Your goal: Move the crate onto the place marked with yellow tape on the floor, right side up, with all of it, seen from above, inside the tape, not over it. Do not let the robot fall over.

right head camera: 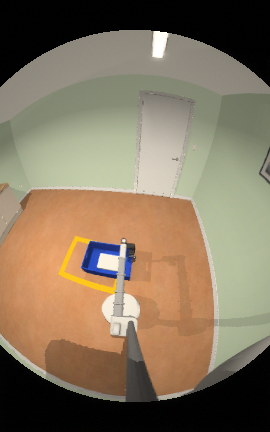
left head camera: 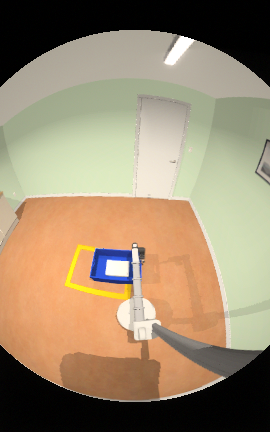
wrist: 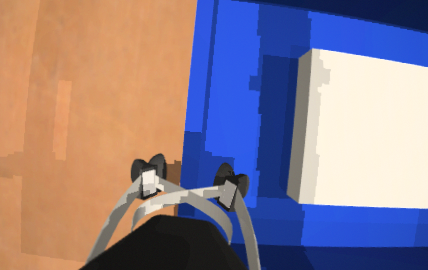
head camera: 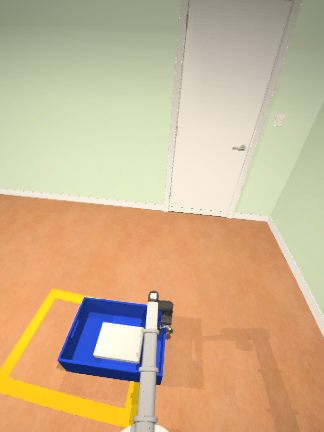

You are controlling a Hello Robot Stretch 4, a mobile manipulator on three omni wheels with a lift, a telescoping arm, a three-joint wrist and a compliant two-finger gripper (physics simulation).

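Frame: origin at the robot's base, x ahead, y left, z up, level; metres.
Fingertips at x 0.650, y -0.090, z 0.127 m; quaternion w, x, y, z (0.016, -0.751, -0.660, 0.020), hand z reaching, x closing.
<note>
Offsets run from my fingertips to a thing's top centre. "spot": to the spot under its first point.
The blue crate {0.042 m back, 0.298 m left, 0.067 m up} (head camera: 87,345) (left head camera: 97,265) (right head camera: 90,260) (wrist: 235,100) is right side up, with a white block {0.042 m back, 0.296 m left, 0.083 m down} (head camera: 119,342) (left head camera: 117,268) (right head camera: 107,261) (wrist: 370,135) inside. Its shadow, set off to the right and showing at its front left, suggests it is raised above the floor. It overlaps the yellow tape {spot: 0.367 m back, 0.593 m left, 0.153 m down} (head camera: 60,400) (left head camera: 95,291) (right head camera: 85,283) in the head views, covering part of the far strip and reaching past the right strip. My gripper (head camera: 169,330) (wrist: 191,173) is shut on the crate's right wall, one finger on each side. The contact itself is not clearly visible.
The arm (head camera: 148,380) (left head camera: 138,285) (right head camera: 120,285) crosses above the crate's right end. A white door (head camera: 220,110) stands in the far wall. A cabinet (left head camera: 6,220) (right head camera: 7,210) stands at the far left. The right wall (left head camera: 225,215) borders the floor.
</note>
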